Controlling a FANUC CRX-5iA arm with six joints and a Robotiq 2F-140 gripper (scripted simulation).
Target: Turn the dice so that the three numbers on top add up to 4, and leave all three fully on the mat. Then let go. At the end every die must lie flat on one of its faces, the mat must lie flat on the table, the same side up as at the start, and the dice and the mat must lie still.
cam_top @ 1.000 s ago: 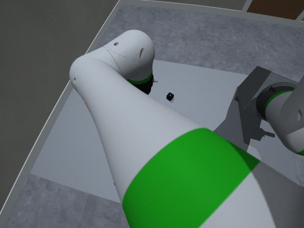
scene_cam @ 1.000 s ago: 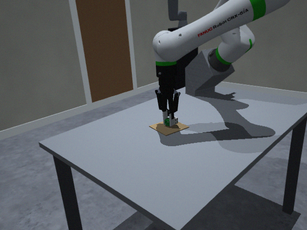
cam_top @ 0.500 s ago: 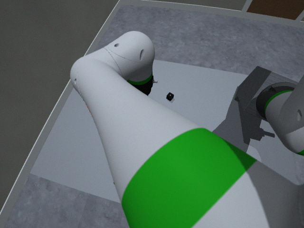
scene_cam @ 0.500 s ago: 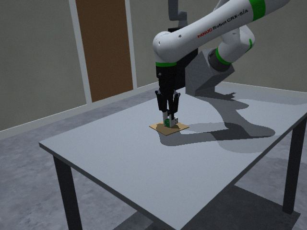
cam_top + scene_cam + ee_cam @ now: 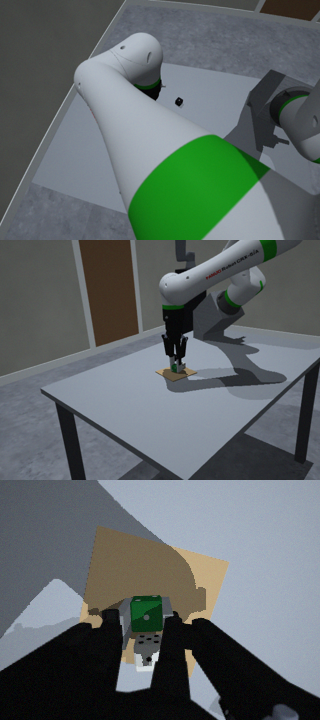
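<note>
Now: the green die 2 cm below my hand. Also, from my hand: tan mat 4 cm below; white die 4 cm behind, 2 cm below, 1 cm to the right; black die 12 cm to the right, 10 cm behind, 3 cm below.
</note>
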